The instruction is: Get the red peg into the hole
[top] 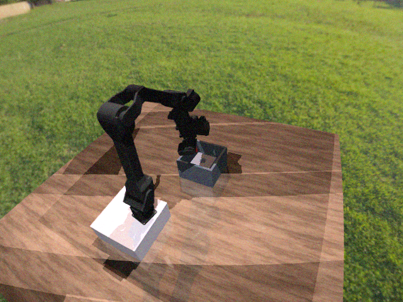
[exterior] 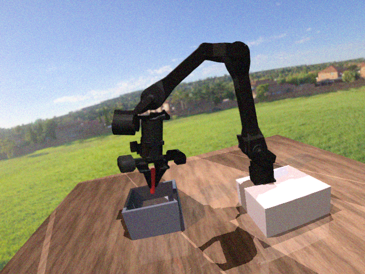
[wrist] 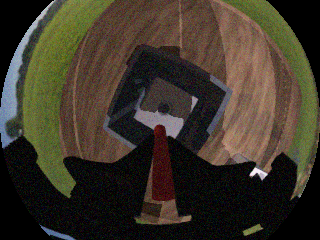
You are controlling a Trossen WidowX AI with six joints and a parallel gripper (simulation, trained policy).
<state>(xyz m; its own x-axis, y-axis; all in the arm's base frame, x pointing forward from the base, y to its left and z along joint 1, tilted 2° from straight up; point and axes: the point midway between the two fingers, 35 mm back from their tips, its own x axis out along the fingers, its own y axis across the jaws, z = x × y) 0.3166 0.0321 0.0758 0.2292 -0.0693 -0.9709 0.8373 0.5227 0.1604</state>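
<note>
My gripper tip is now 10 mm past the red peg and 20 mm below it. The rest, counted from my gripper tip: pale plate (20 mm ahead, 20 mm to the right, 90 mm below); then grey box (20 mm ahead, 20 mm to the right, 110 mm below).
</note>
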